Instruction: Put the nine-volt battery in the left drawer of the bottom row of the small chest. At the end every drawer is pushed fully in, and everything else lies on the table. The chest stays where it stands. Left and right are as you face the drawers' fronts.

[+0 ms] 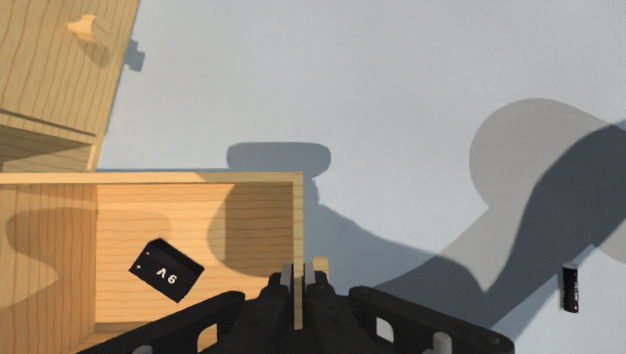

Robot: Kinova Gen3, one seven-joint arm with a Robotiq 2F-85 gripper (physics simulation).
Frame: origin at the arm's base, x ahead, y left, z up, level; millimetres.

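Seen in the pictures: gripper, fingertip midpoint: (298, 279).
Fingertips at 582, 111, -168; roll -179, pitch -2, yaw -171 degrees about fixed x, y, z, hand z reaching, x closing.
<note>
Offsets run from my fingertips to a thing's top centre, as dx, dy, dz. "pt": to the spot under its first point. Level surfaces: height alone.
The nine-volt battery {+103, +24, -50} (166, 270), black with white "9V" lettering, lies flat on the floor of an open wooden drawer {+75, +13, +27} (200, 177). The drawer sticks out of the small chest {pt +174, -105, -6} (45, 70), which shows in part at the upper left. My gripper (298, 279) is shut on the drawer's front wall, with one finger inside the drawer and the other outside. The drawer's knob {pt -15, -6, -14} (321, 266) shows just beyond the outer finger, partly hidden by it. The battery is to the left of the fingers, apart from them. The lower part of the drawer is hidden behind the gripper.
A small dark cylinder {-259, +1, -61} (570, 289), like a round battery, lies on the grey table surface {dz -71} (350, 60) at the far right. Another drawer knob {pt +158, -137, -8} (84, 27) sticks out of the chest at the upper left. Arm shadows cross the table and the drawer.
</note>
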